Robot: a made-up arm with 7 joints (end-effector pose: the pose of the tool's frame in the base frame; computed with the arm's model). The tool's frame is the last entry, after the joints. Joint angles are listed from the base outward.
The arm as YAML. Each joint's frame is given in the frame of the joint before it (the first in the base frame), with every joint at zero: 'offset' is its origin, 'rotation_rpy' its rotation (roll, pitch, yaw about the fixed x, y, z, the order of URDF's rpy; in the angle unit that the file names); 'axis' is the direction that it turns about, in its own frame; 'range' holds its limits. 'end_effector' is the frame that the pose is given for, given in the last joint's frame.
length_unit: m
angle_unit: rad
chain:
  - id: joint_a
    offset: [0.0, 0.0, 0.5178]
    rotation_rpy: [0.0, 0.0, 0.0]
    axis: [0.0, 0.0, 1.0]
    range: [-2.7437, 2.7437]
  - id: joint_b
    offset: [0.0, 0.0, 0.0]
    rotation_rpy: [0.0, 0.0, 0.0]
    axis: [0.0, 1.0, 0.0]
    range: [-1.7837, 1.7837]
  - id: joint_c
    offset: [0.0, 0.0, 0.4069]
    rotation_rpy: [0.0, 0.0, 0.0]
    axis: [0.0, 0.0, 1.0]
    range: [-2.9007, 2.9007]
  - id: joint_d
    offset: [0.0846, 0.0, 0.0]
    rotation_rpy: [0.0, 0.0, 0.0]
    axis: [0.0, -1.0, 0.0]
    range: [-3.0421, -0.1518]
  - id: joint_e
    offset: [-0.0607, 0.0, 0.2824]
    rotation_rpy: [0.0, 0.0, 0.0]
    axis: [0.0, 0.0, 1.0]
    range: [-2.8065, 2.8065]
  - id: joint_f
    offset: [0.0, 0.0, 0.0]
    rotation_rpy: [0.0, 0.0, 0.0]
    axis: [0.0, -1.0, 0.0]
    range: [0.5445, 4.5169]
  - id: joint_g
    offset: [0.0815, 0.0, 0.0]
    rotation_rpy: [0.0, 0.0, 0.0]
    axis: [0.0, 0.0, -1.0]
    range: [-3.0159, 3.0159]
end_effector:
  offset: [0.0, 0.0, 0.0]
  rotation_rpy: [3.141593, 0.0, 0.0]
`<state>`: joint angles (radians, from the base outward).
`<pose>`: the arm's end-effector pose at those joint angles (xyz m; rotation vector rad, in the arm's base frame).
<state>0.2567 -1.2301 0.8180 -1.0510 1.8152 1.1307 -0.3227</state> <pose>-0.5879 0.1407 0.9413 -0.6370 -2.6682 -0.1121</pose>
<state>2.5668 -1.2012 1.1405 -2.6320 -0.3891 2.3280 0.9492</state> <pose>-0.0878 -0.3321 0.6948 -0.3119 -1.8854 -1.0863</pose>
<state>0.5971 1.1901 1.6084 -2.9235 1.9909 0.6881 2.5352</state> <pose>-0.0785 0.2355 0.6165 -0.4592 0.3444 -0.4115</pose>
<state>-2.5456 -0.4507 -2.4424 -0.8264 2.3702 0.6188 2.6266</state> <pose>0.2668 0.4211 1.0852 1.5155 0.7667 -1.8932</pose>
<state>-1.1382 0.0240 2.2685 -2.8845 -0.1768 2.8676 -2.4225</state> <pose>0.1150 0.2698 0.6701 -0.8940 2.9871 -0.0274</pose>
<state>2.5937 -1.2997 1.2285 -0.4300 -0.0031 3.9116 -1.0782</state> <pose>0.5043 -0.3854 0.7176 0.2181 1.4120 -0.1194</pose>
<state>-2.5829 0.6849 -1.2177 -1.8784 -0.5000 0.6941 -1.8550</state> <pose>-0.4474 0.1809 0.6879 -0.4031 1.4351 -0.9185</pose>
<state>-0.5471 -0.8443 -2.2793 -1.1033 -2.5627 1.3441 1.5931</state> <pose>-0.6934 0.0981 0.7542 -0.8891 -0.9317 -1.3844</pose>
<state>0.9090 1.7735 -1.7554 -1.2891 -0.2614 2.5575 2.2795</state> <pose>0.6637 0.2646 0.4416 1.2714 -0.8942 2.1901</pose>
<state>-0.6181 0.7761 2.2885 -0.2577 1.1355 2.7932 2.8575</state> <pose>0.4780 -0.2157 1.0365 0.3800 -0.0182 2.5735</pose>
